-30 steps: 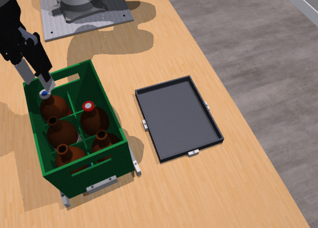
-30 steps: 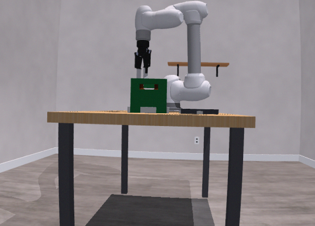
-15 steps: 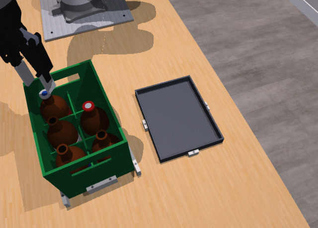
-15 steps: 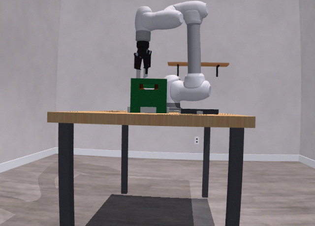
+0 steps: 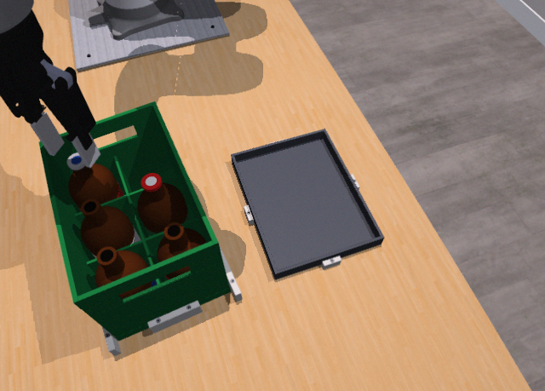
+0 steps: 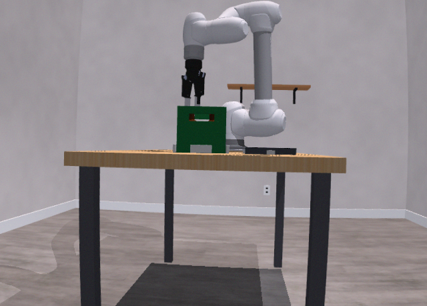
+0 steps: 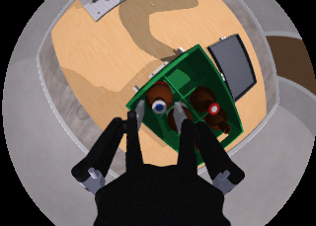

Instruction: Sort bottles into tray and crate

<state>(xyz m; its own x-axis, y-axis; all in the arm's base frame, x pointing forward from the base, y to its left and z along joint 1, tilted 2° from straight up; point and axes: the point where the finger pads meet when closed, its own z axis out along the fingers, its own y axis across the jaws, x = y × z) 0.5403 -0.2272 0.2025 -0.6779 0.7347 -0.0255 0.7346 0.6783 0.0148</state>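
Right now my hand is 12 cm above the green crate, 9 cm short of it and 4 cm to the right of it. Also, from my hand: dark tray 31 cm to the left, 19 cm below, 13 cm ahead.
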